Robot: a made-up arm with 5 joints.
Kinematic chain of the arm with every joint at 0, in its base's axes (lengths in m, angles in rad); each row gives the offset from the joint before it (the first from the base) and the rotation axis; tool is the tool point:
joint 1: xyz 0 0 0.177 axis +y
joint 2: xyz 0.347 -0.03 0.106 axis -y
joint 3: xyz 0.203 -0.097 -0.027 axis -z
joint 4: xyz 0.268 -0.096 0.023 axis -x
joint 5: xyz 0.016 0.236 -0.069 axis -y
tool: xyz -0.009 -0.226 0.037
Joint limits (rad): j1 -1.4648..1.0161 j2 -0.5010..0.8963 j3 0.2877..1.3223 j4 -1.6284..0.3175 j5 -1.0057..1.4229
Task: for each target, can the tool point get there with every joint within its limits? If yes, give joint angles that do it. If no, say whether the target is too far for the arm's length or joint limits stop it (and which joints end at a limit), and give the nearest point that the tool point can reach.
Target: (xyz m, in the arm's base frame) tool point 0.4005 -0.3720 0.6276
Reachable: yes | joints -0.9179 -0.3109 0.9204 -0.0865 1.1598
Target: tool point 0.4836 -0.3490 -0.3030
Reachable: yes | joints 0.7996 -0.0901 0.6804 -0.0080 1.0771
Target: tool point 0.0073 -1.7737 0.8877
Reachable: no: too far | nearest point 0.0061 -0.4518 0.7747 | short by 1.327 m
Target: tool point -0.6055 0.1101 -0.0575
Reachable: no: joint limits stop it (at a limit: joint 1, joint 2, joint 3, joint 4) | nearest point -0.2392 -0.3743 0.6887 | short by 0.962 m
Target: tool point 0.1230 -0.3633 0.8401
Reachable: yes | joints -1.1877 0.1032 0.9271 -1.3248 0.5722
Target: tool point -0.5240 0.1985 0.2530
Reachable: no: joint limits stop it (at a limit: joint 1, joint 2, joint 3, joint 4, joint 5) | nearest point -0.3829 -0.2201 0.8301 | short by 0.727 m
